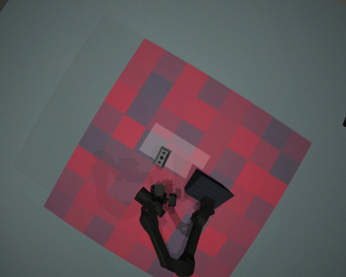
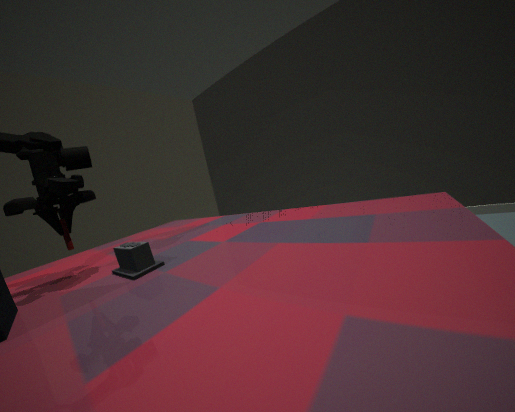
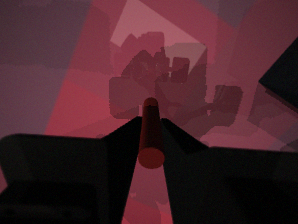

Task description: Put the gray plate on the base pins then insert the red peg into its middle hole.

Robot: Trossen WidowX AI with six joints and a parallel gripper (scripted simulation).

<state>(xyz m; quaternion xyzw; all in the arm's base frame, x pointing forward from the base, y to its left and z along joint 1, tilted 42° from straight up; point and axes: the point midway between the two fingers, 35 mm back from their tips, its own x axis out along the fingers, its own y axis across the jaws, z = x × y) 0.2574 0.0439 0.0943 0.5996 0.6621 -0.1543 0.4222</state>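
Right now the gray plate is 80 mm ahead of my gripper tip, 180 mm to the right of it and 70 mm below it. The rest, counted from my gripper tip: red peg: right at my gripper tip; then dark base: 80 mm ahead, 180 mm to the right, 110 mm below.
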